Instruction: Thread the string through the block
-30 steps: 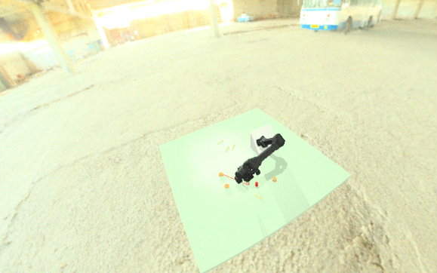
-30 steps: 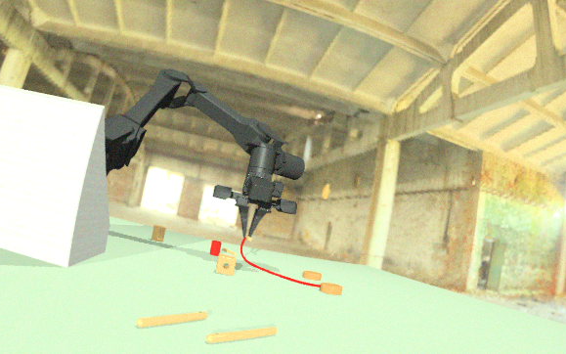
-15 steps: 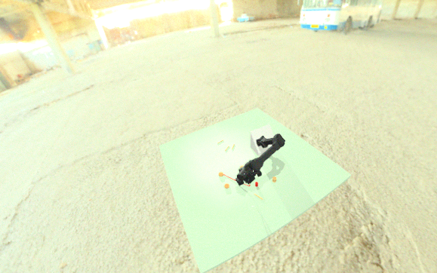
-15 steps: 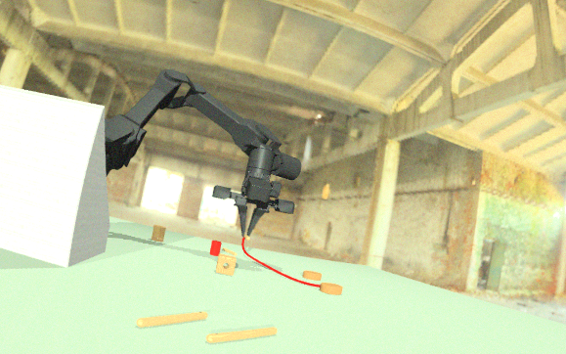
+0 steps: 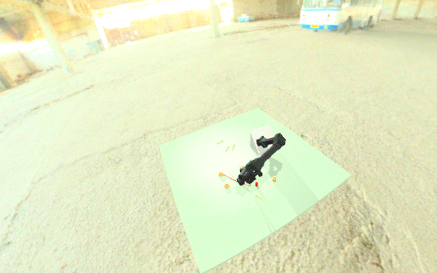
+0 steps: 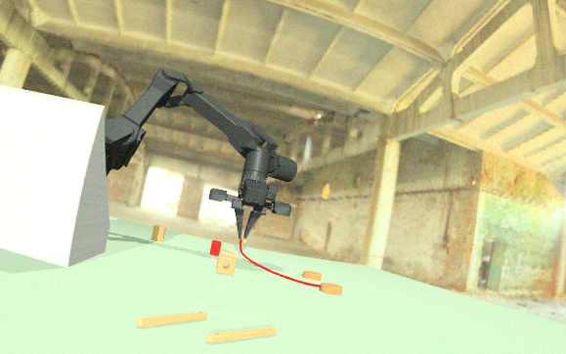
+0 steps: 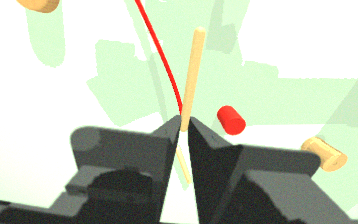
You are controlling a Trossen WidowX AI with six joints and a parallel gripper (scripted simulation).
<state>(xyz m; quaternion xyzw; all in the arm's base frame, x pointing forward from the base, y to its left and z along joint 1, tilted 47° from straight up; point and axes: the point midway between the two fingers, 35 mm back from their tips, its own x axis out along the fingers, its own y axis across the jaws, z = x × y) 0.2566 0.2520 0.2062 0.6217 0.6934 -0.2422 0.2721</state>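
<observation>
Right now the red cylinder is 60 mm behind my gripper tip and 30 mm below it. From my gripper tip the other things lie so: wooden cylinder: 200 mm behind, 30 mm to the left, 30 mm below; thin wooden stick: 20 mm to the right; wooden block: 190 mm to the right, 30 mm below, 20 mm behind.
</observation>
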